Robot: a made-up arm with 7 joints.
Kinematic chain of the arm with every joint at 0, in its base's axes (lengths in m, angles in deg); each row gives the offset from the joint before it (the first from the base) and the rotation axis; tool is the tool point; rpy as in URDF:
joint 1: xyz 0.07 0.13 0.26 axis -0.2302 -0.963 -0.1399
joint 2: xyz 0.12 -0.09 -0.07 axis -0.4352 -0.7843 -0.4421
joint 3: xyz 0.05 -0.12 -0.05 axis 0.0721 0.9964 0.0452
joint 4: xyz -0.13 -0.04 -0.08 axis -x
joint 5: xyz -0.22 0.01 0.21 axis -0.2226 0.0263 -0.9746
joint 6: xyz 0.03 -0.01 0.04 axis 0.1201 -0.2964 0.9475
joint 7: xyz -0.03 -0.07 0 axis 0.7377 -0.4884 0.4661
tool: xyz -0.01 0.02 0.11 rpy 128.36 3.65 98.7
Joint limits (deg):
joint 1: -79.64..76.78
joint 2: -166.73..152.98
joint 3: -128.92..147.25
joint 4: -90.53..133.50
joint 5: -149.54..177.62
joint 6: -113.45..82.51
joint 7: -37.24..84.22
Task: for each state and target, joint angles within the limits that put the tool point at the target. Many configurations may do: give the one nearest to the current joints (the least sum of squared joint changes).
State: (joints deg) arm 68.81 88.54 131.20 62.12 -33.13 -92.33 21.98
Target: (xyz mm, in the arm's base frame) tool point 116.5 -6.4 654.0
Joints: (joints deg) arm 23.03 94.06 147.25 33.53 -30.69 -103.75 -26.92
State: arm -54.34 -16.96 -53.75 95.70 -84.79 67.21 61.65
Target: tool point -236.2 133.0 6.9
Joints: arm -44.13 -23.10 -8.36 121.74 -85.33 57.08 78.77
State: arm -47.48 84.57 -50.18 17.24 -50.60 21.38 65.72
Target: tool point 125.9 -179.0 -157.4
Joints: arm -21.35 97.65 -76.99 35.20 -35.91 7.37 56.16
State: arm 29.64 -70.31 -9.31 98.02 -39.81 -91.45 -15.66
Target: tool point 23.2 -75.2 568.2
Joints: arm 26.34 -104.77 15.67 89.31 -39.83 -85.86 6.51
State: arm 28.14 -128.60 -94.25 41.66 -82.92 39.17 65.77
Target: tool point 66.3 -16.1 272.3
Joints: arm 0.37 -111.06 -56.24 47.19 -74.86 42.29 83.63
